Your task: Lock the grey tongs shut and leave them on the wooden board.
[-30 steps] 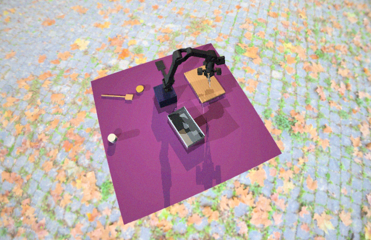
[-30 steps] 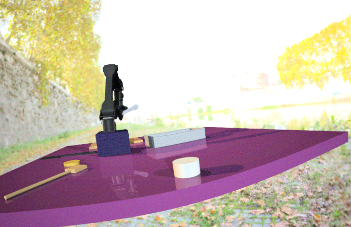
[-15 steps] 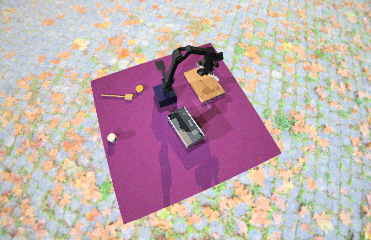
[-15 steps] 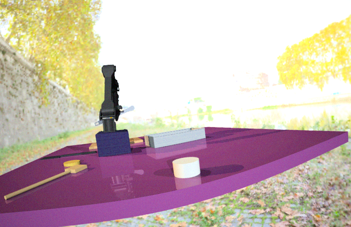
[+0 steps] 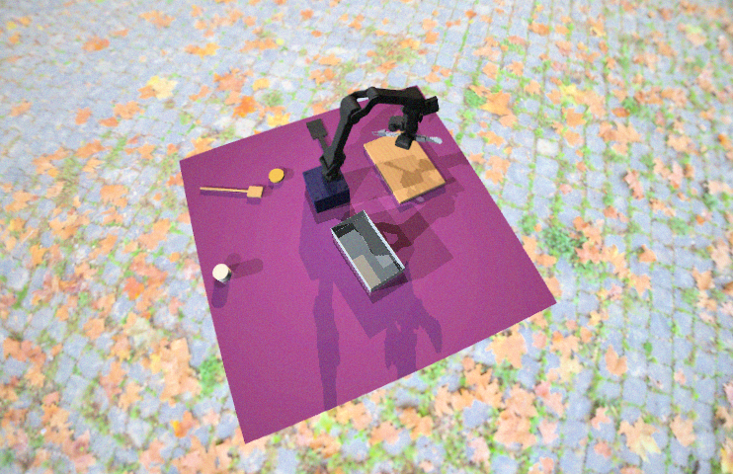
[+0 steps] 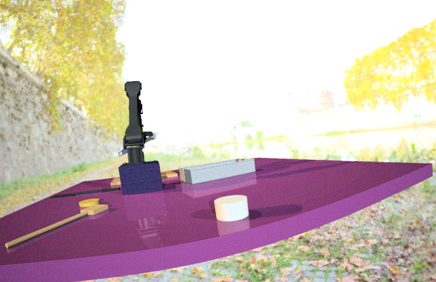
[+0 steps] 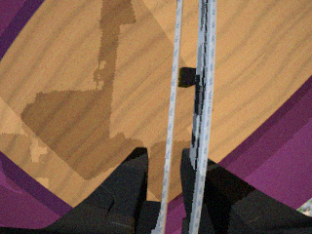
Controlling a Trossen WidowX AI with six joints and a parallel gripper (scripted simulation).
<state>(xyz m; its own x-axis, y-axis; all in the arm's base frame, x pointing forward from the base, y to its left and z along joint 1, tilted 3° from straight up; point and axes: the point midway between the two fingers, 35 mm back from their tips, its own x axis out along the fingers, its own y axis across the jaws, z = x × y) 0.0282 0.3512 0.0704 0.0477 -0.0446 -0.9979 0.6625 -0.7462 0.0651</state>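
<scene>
The wooden board is 15 cm below my gripper tip. Also, from my gripper tip: grey roasting tin 32 cm ahead, 35 cm to the right, 13 cm below; yellow part 3 cm behind, 3 cm to the right, 3 cm above; black flat tool 31 cm behind, 29 cm to the right, 15 cm below.
</scene>
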